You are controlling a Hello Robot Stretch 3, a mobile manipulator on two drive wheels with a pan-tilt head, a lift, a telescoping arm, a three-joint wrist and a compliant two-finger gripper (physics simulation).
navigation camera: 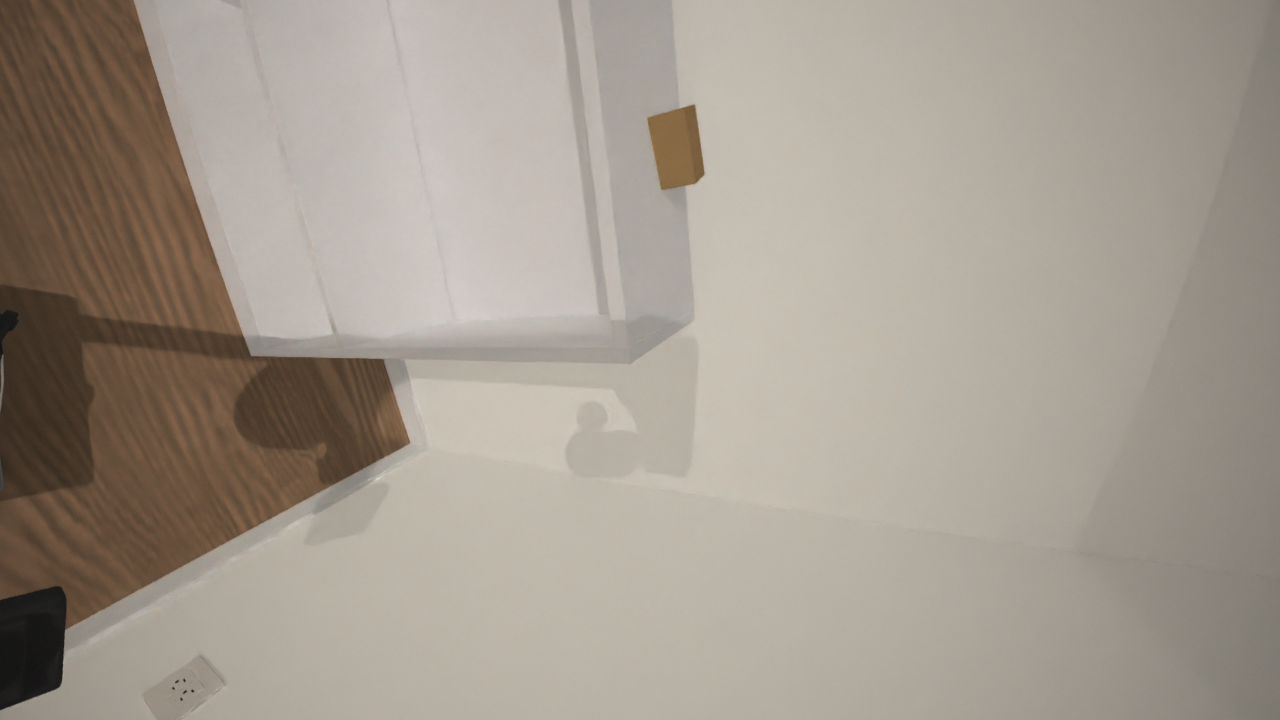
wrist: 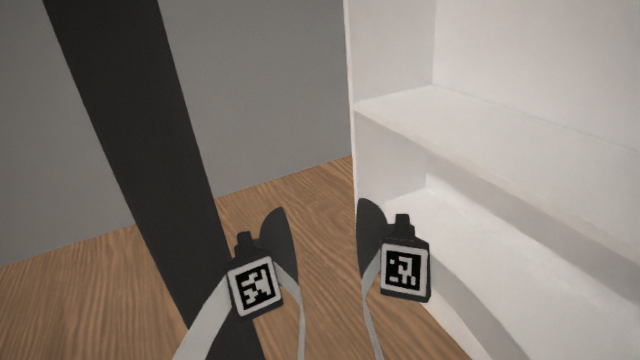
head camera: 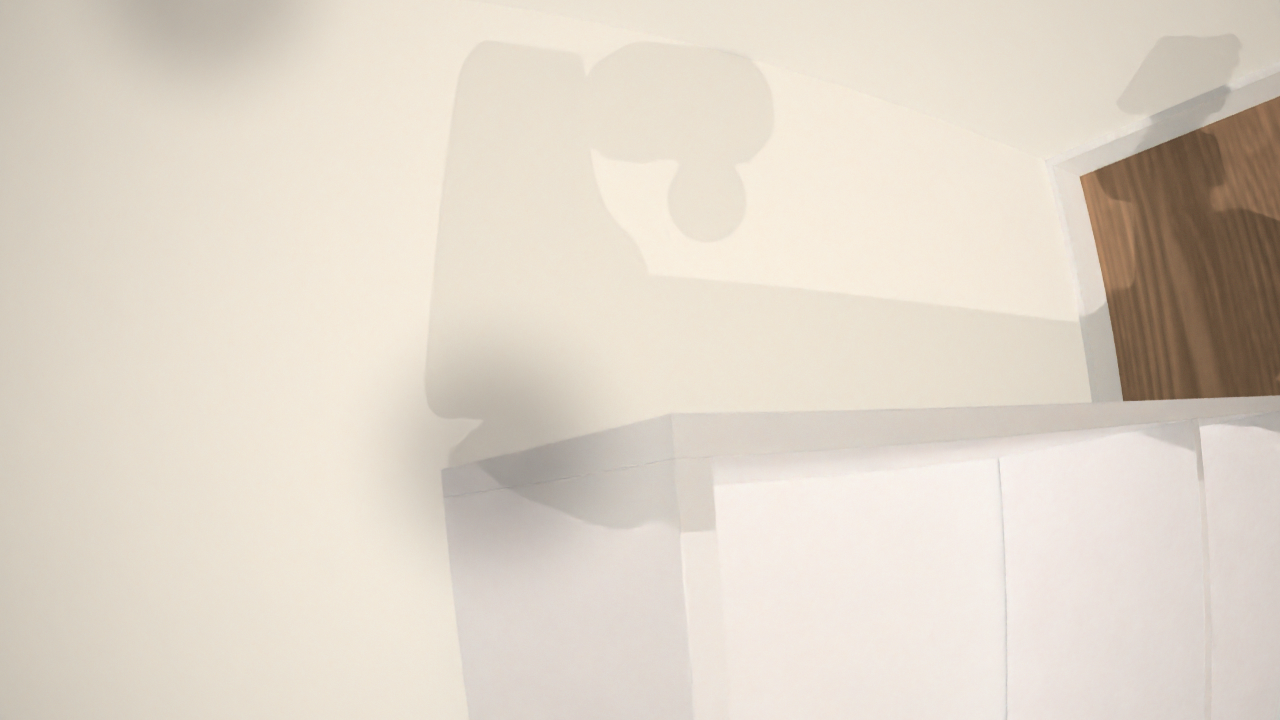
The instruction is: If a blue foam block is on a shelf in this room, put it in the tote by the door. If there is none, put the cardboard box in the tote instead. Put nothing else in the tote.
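Frame: origin at the robot's base, x ahead, y left, z up, level; metres.
Where they show: gripper, between the fingertips: (wrist: 323,230).
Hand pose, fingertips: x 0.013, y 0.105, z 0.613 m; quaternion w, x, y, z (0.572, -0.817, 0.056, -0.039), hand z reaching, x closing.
Note:
Each offset is from my fingertips to the top centre of the thing.
A white shelf unit (head camera: 572,617) (navigation camera: 648,259) (wrist: 392,50) stands against the cream wall. A small brown box @[dz +0.498, dx +0.495, dy +0.216 m] (navigation camera: 673,150), which looks like the cardboard box, rests on its top panel in the navigation view. My gripper (wrist: 323,230) is open and empty, in front of the shelf unit's left edge in the wrist view, over wooden floor. The parts of the shelves in the wrist view hold no visible object. A blue foam block and the tote do not show in these views. Parts of the shelves lie outside the wrist view.
A grey upright surface (wrist: 280,90) stands behind and left of the gripper. A wide dark bar (wrist: 135,130) crosses the left of the wrist view. A wall outlet @[dz -0.155, dx +0.149, dy -0.582 m] (navigation camera: 183,687) and a black object (navigation camera: 26,644) show at the navigation view's lower left.

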